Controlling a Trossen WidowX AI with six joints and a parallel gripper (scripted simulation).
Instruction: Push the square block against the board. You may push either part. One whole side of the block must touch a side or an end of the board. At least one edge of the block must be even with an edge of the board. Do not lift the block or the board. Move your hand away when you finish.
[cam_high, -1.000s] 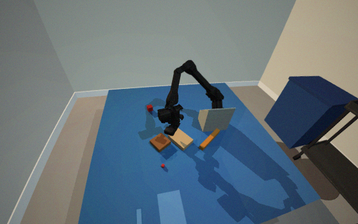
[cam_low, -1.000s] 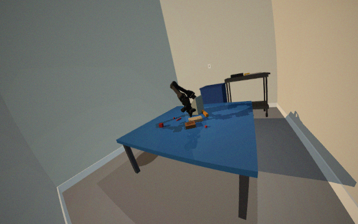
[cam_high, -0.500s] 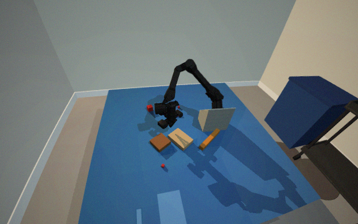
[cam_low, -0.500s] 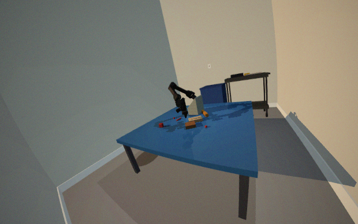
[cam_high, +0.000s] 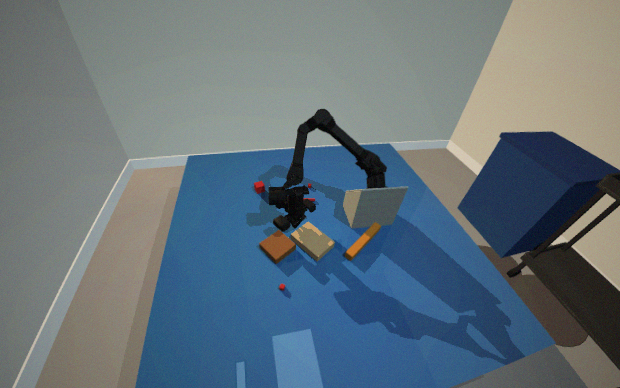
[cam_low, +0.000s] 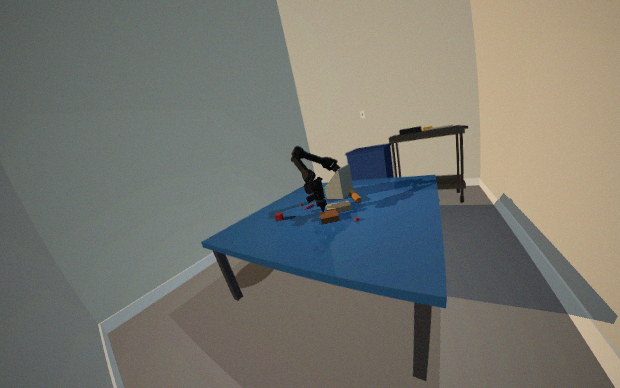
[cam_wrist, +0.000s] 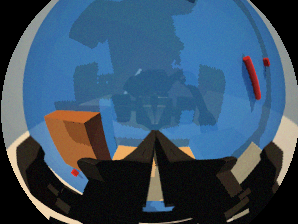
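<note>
The tan block is 6 cm behind my gripper tip, 8 cm to the left of it and 1 cm above it. The rest, counted from my gripper tip: thin red stick: 9 cm behind, 16 cm to the right; orange bar: 27 cm behind, 12 cm to the left, 1 cm above; brown block: 8 cm ahead, 9 cm to the left, 1 cm above.
</note>
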